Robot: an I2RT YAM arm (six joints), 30 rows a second.
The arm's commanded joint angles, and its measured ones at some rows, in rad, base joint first. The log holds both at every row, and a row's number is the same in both.
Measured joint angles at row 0:
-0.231 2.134 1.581 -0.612 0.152 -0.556
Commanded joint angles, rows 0 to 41:
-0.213 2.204 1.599 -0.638 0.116 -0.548
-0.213 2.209 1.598 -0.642 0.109 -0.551
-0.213 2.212 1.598 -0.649 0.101 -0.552
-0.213 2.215 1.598 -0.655 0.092 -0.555
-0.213 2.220 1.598 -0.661 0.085 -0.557
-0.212 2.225 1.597 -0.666 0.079 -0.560
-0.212 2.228 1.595 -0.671 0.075 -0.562
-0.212 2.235 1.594 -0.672 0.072 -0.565
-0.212 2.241 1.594 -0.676 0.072 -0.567
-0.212 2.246 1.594 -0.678 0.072 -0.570
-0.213 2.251 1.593 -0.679 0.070 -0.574
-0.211 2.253 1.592 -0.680 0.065 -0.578
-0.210 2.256 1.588 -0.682 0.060 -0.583
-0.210 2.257 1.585 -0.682 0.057 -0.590
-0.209 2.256 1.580 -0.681 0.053 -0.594
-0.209 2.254 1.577 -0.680 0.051 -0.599
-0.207 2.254 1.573 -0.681 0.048 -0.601
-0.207 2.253 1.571 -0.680 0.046 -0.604
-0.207 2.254 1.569 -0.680 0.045 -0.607
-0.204 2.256 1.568 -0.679 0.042 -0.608
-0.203 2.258 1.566 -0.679 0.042 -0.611
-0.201 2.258 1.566 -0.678 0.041 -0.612
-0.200 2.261 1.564 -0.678 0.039 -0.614
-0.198 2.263 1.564 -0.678 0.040 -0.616
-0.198 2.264 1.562 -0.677 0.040 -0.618
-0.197 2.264 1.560 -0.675 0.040 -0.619
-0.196 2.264 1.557 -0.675 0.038 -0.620
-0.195 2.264 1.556 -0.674 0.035 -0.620
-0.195 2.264 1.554 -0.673 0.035 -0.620
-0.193 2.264 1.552 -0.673 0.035 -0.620
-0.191 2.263 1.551 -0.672 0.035 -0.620
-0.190 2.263 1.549 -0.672 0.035 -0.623
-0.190 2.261 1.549 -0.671 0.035 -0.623
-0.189 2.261 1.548 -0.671 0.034 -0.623
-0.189 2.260 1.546 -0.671 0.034 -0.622
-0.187 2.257 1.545 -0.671 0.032 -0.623
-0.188 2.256 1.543 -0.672 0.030 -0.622
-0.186 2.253 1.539 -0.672 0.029 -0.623
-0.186 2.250 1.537 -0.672 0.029 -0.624
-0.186 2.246 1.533 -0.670 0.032 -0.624
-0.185 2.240 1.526 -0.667 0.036 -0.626
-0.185 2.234 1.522 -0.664 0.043 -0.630
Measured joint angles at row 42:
-0.217 2.157 1.601 -0.588 0.127 -0.618
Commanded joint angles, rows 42 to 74:
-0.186 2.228 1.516 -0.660 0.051 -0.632
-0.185 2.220 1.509 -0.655 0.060 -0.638
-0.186 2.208 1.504 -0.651 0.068 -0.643
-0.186 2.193 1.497 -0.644 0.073 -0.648
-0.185 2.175 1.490 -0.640 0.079 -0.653
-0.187 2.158 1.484 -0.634 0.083 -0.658
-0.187 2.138 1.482 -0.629 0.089 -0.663
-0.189 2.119 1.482 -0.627 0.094 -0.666
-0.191 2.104 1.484 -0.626 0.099 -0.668
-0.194 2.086 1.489 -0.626 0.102 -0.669
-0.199 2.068 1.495 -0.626 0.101 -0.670
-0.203 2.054 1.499 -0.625 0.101 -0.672
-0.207 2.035 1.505 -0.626 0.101 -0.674
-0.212 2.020 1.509 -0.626 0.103 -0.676
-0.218 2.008 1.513 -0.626 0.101 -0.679
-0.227 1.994 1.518 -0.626 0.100 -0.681
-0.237 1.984 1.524 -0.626 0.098 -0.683
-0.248 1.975 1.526 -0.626 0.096 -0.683
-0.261 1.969 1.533 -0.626 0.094 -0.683
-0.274 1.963 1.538 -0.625 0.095 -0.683
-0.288 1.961 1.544 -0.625 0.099 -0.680
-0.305 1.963 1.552 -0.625 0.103 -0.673
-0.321 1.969 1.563 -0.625 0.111 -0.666
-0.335 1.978 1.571 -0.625 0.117 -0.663
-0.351 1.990 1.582 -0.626 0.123 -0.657
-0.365 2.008 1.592 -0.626 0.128 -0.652
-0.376 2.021 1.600 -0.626 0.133 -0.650
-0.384 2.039 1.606 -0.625 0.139 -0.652
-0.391 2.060 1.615 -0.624 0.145 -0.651
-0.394 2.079 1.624 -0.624 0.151 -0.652
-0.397 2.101 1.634 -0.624 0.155 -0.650
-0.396 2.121 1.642 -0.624 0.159 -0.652
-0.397 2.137 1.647 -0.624 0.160 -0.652
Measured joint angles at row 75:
-0.408 2.102 1.565 -0.620 0.139 -0.665
